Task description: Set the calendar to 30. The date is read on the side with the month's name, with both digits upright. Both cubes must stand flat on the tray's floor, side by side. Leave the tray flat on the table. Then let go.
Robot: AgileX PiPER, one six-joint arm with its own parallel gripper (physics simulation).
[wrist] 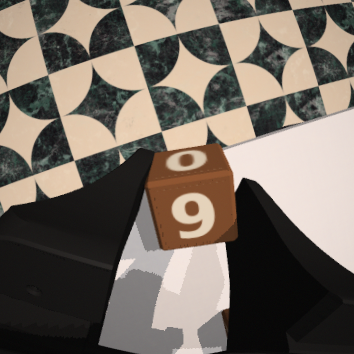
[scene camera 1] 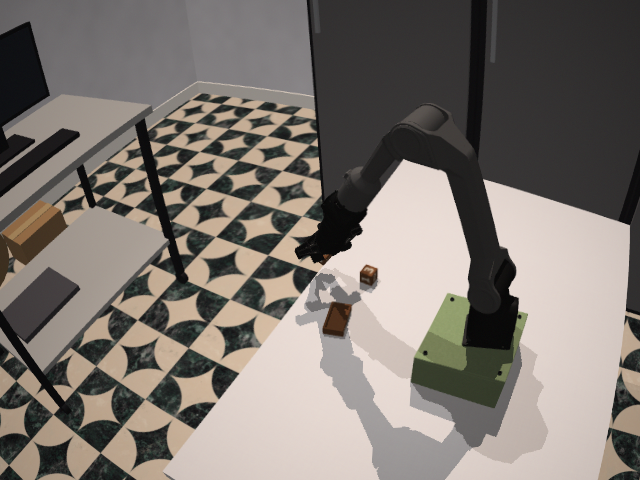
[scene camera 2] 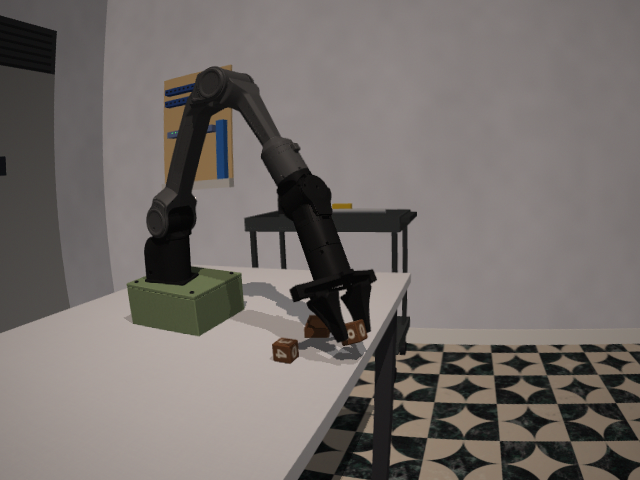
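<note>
The gripper is shut on a brown cube and holds it tilted, above the table near its edge. In the wrist view this cube shows a 9 towards the camera and a 0 on the face above it. The other brown cube stands flat on the table; in scene camera 2 it shows a sideways 4 and a 0, and its top digit is hard to read. The brown tray lies on the table, partly in shadow. The month's name cannot be read.
The green base block carries the arm on the white table. The table's edge runs close by the held cube and the tray. A desk with a monitor stands beyond the patterned floor.
</note>
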